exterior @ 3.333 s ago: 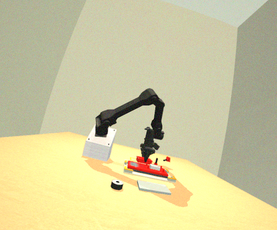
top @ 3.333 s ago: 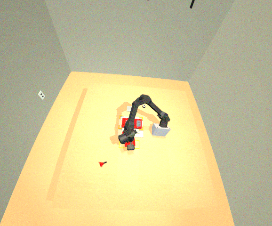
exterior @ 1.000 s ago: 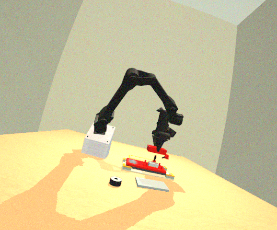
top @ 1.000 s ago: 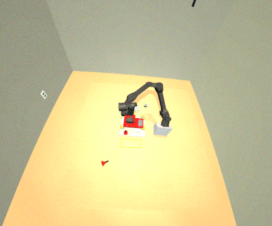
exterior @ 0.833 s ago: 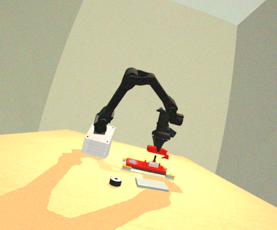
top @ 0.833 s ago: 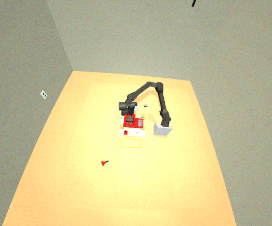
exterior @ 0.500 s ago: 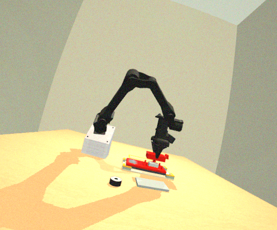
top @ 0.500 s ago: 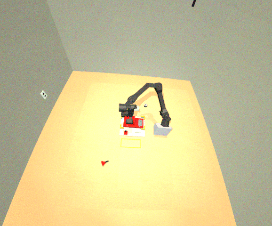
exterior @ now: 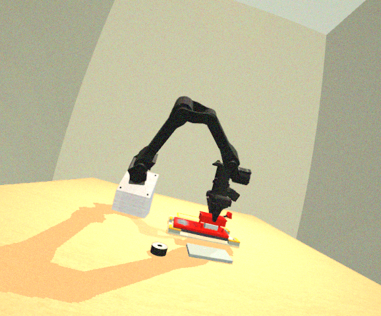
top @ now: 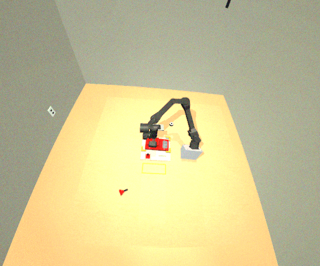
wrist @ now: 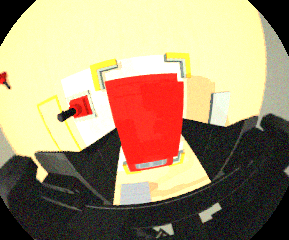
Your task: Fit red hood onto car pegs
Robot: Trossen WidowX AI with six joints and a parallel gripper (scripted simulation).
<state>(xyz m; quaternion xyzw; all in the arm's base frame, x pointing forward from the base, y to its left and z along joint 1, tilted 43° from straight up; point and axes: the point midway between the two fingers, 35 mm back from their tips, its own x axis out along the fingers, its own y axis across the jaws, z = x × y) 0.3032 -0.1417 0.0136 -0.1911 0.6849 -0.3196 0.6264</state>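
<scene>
Right now the red hood is 1 cm above my gripper tip. Round my gripper tip: black wheel 22 cm to the right, 20 cm behind, 5 cm below; then grey engine block 3 cm below.
</scene>
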